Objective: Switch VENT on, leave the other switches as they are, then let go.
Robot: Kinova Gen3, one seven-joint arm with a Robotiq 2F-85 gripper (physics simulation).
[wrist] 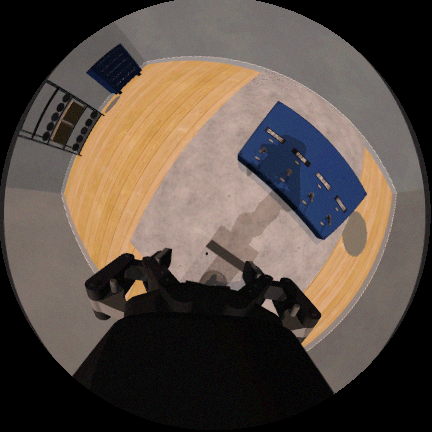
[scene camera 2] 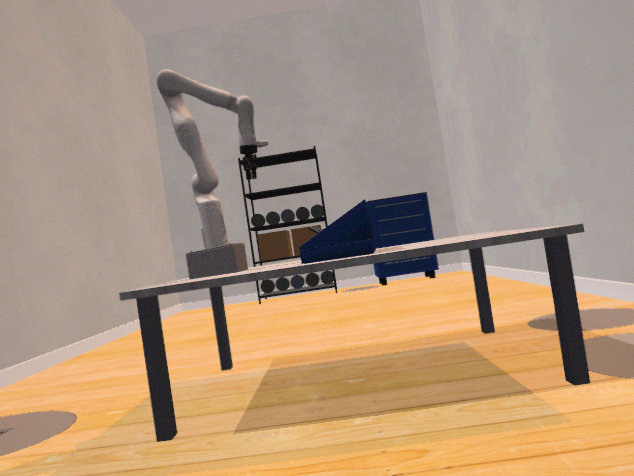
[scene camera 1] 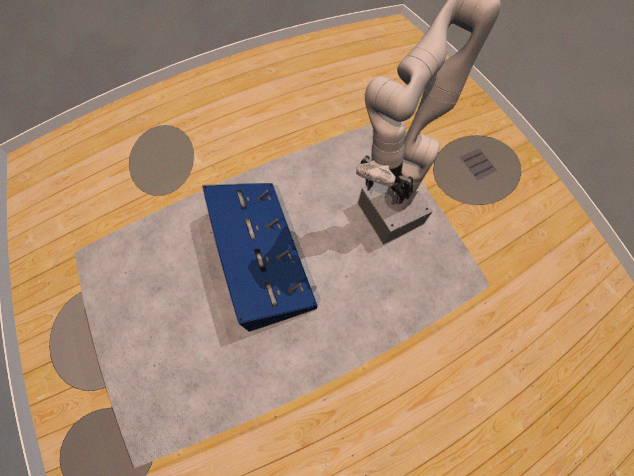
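Seen in the pictures: gripper, fingertip midpoint: point(wrist: 207, 263) point(scene camera 2: 251, 179) point(scene camera 1: 384, 194); arm's base at its link origin: point(wrist: 213, 281) point(scene camera 2: 218, 247) point(scene camera 1: 396, 200).
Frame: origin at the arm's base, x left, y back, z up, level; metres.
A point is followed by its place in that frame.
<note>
A blue sloped switch panel point(scene camera 1: 233, 245) {x 0.031, y -0.597, z 0.049 m} point(scene camera 2: 343, 233) {x -0.218, y -0.572, z -0.030 m} point(wrist: 274, 117) {x 0.252, y -0.568, z 0.040 m} stands on the grey table. It carries a row of small lever switches, seen in scene camera 1 as one lever point(scene camera 1: 263, 195) {x -0.149, y -0.459, z 0.002 m}, a second point(scene camera 1: 272, 223) {x -0.032, y -0.454, z 0.001 m}, a third point(scene camera 1: 284, 254) {x 0.090, y -0.444, z 0.005 m} and a fourth point(scene camera 1: 295, 287) {x 0.207, y -0.440, z 0.003 m}. Each has a pale label plate beside it. The label text is too small to read, so I cannot tell which is VENT, nor each lever's position. My gripper point(scene camera 1: 387, 186) {x 0.102, y -0.155, z 0.278 m} point(scene camera 2: 250, 175) {x 0.102, y -0.155, z 0.278 m} point(wrist: 207, 263) {x 0.102, y -0.155, z 0.278 m} is open and empty, high above the table near the arm's base and apart from the panel.
The arm's grey base block point(scene camera 1: 409, 220) {x 0.090, y 0.012, z 0.002 m} point(scene camera 2: 215, 262) {x -0.097, y -0.027, z -0.062 m} stands on the table point(scene camera 1: 153, 307) {x 0.113, y -0.966, z -0.114 m} point(scene camera 2: 491, 238) {x -0.261, y -1.031, z -0.117 m} point(wrist: 200, 190) {x 0.289, y -0.182, z -0.113 m}, beyond a gap from the panel. The arm's shadow falls across the panel. A blue cabinet point(scene camera 2: 402, 217) point(wrist: 116, 70) and a black shelf rack point(scene camera 2: 286, 158) stand away in the room.
</note>
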